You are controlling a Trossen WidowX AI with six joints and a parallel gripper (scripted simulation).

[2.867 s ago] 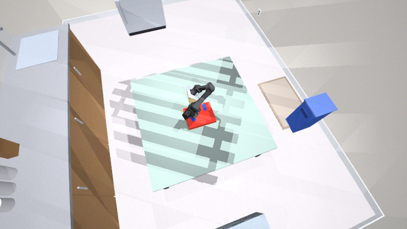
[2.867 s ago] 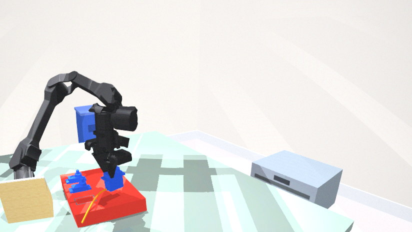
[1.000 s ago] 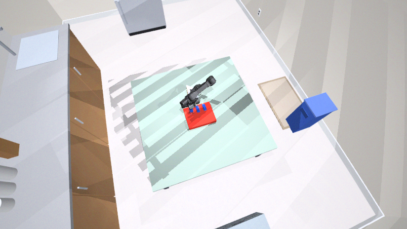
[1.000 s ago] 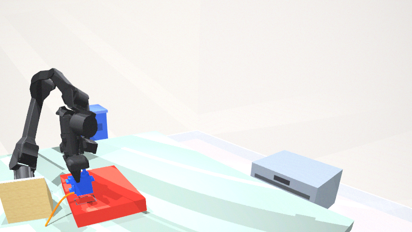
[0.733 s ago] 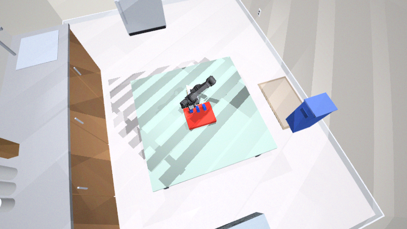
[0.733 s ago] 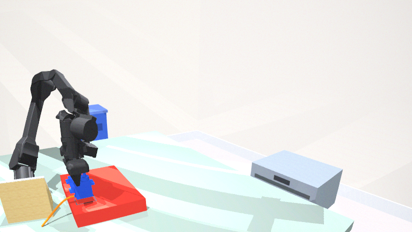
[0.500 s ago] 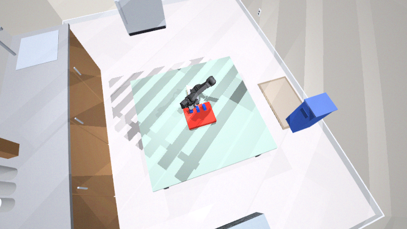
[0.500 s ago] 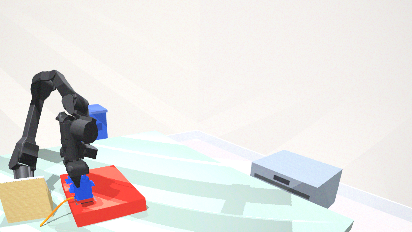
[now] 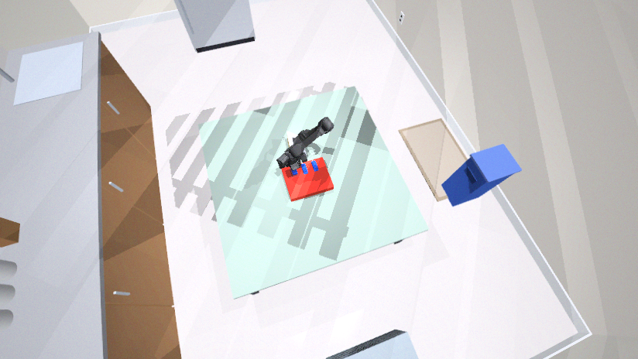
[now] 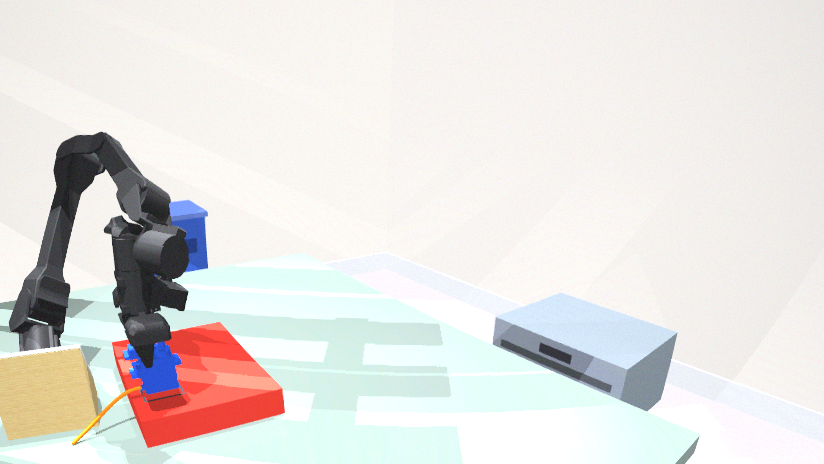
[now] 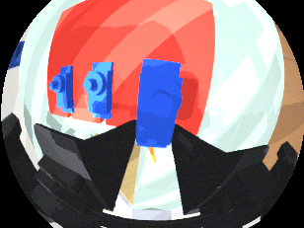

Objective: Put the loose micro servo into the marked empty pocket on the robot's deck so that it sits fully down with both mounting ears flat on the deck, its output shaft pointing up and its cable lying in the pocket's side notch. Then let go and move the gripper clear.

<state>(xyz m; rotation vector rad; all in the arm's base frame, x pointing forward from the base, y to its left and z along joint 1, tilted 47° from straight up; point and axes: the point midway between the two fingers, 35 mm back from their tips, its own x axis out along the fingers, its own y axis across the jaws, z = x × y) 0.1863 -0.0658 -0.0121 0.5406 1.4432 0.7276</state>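
My gripper tip is 110 mm short of the red deck, 90 mm to the right of it and 80 mm above it.
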